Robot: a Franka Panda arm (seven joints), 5 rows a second.
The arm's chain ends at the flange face. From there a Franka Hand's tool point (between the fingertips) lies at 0.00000 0.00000 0.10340 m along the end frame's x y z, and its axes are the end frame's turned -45 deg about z.
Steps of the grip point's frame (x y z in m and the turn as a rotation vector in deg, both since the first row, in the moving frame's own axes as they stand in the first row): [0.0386 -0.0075 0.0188 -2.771 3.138 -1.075]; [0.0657 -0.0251 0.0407 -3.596 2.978 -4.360]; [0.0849 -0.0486 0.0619 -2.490 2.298 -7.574]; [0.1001 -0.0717 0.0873 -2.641 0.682 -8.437]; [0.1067 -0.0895 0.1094 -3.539 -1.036 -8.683]
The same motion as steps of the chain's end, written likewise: [0.0145 -0.0321 0.0191 0.260 4.178 -1.075]; [0.0203 -0.0647 0.0410 -0.437 4.649 -4.360]; [0.0196 -0.0942 0.0621 -0.136 3.386 -7.574]; [0.0157 -0.1237 0.0874 -1.385 2.350 -8.437]; [0.0085 -0.1443 0.1096 -3.235 1.770 -8.683]
